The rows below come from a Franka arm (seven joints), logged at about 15 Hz.
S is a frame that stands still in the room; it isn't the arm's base.
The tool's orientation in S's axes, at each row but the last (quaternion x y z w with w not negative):
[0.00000, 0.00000, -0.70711, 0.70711]
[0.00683, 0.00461, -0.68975, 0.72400]
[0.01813, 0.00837, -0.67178, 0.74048]
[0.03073, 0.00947, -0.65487, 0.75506]
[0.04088, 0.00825, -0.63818, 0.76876]
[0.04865, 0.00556, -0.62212, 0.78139]
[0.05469, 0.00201, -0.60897, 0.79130]
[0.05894, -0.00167, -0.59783, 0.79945]
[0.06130, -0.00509, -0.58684, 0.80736]
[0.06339, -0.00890, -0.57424, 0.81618]
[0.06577, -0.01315, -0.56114, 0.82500]
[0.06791, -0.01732, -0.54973, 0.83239]
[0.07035, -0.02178, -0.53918, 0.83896]
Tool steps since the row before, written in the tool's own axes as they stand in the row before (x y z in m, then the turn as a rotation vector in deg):
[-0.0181, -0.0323, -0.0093, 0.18, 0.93, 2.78]
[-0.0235, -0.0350, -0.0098, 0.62, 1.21, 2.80]
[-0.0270, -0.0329, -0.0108, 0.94, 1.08, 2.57]
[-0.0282, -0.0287, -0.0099, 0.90, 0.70, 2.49]
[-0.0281, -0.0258, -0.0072, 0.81, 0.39, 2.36]
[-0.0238, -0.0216, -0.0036, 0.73, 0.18, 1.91]
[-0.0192, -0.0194, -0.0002, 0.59, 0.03, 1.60]
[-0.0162, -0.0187, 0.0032, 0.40, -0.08, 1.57]
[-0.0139, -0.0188, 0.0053, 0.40, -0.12, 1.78]
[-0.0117, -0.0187, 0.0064, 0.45, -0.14, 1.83]
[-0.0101, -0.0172, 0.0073, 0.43, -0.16, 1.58]
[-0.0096, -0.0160, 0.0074, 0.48, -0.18, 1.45]
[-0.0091, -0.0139, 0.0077, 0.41, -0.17, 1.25]
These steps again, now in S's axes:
[-0.0323, 0.0181, -0.0093, 0.93, -0.18, 2.78]
[-0.0361, 0.0219, -0.0095, 1.23, -0.61, 2.79]
[-0.0352, 0.0241, -0.0103, 1.14, -0.93, 2.55]
[-0.0321, 0.0244, -0.0093, 0.76, -0.94, 2.46]
[-0.0303, 0.0234, -0.0067, 0.44, -0.90, 2.32]
[-0.0262, 0.0186, -0.0034, 0.24, -0.83, 1.86]
[-0.0236, 0.0136, -0.0005, 0.08, -0.70, 1.55]
[-0.0227, 0.0100, 0.0025, -0.08, -0.55, 1.52]
[-0.0226, 0.0070, 0.0042, -0.13, -0.58, 1.73]
[-0.0220, 0.0042, 0.0049, -0.14, -0.64, 1.77]
[-0.0203, 0.0025, 0.0056, -0.14, -0.60, 1.52]
[-0.0192, 0.0019, 0.0057, -0.12, -0.65, 1.39]
[-0.0172, 0.0019, 0.0060, -0.12, -0.56, 1.20]

